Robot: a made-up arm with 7 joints.
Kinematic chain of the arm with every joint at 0, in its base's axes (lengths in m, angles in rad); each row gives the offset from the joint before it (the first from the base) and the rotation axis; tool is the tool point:
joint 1: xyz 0 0 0.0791 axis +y
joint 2: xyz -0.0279 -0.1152 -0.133 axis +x
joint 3: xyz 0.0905 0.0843 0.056 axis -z
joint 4: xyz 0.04 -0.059 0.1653 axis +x
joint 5: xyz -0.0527 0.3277 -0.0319 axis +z
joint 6: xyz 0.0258 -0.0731 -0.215 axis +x
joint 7: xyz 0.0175 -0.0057 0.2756 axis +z
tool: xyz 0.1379 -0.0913 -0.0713
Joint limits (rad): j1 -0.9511..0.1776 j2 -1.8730..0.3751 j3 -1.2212..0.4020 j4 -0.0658..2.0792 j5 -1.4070..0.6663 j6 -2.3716..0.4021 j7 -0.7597..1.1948
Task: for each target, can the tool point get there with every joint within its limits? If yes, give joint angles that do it. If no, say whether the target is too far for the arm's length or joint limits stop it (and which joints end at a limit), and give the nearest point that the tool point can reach.
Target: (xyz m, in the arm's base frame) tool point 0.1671 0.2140 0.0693
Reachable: yes | joints -0.6439 -1.2867 0.1759 1.2946 -0.3466 -0.1491 -0.3012
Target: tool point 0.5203 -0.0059 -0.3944
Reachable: yes | joints -0.6021 -1.6655 -0.0796 0.1127 0.4177 -1.1610 0.2933
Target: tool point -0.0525 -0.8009 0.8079
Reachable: no: joint limits stop it (at a limit: joint 2, joint 4, joint 5) | nearest point -0.0415 -0.4959 0.6553 | short by 0.341 m
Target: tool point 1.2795 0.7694 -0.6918
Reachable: no: too far | nearest point 0.6909 0.4000 -0.3372 | short by 0.780 m
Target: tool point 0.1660 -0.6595 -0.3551
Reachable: no: joint limits stop it (at a limit: joint 2, joint 4, joint 5, joint 6, joint 7) | nearest point 0.1757 -0.5016 -0.3805 | short by 0.160 m
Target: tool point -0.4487 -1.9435 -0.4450
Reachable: no: too far | nearest point -0.1726 -0.4920 -0.3573 | short by 1.480 m
